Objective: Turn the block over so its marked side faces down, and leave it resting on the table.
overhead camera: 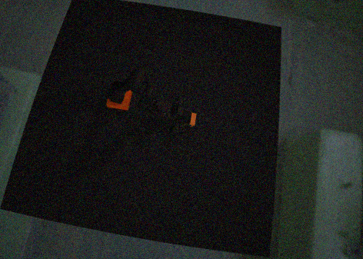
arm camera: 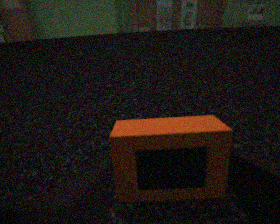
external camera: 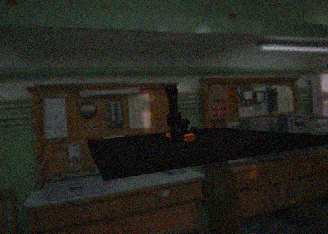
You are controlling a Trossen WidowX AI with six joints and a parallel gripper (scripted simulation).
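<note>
The block is 10 mm behind my gripper tip.
</note>
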